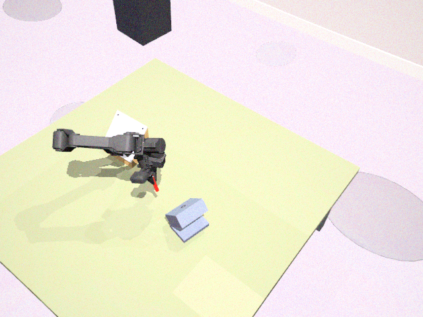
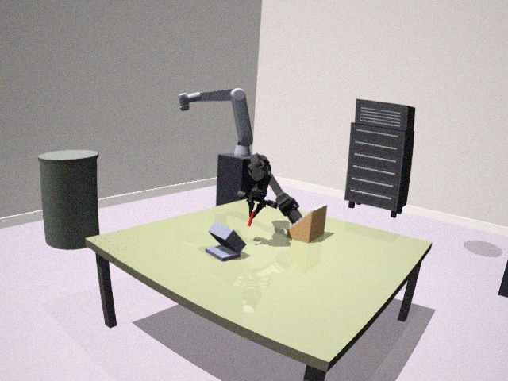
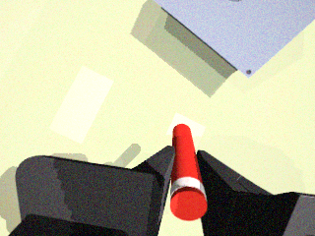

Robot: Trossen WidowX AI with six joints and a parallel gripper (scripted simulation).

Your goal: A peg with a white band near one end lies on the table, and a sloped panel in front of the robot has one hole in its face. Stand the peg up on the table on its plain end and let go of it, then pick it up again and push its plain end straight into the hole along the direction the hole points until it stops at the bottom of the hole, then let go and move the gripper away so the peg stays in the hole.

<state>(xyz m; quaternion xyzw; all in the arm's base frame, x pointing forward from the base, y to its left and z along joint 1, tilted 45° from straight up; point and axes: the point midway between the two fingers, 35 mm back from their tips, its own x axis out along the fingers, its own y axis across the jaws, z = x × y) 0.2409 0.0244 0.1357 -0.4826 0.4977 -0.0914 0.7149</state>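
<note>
Now: gripper tip 17 cm short of the blue-grey sloped panel, 6 cm above it and 1 cm to the right of it. Round my gripper tip: red peg (2 cm above, 1 cm behind).
</note>
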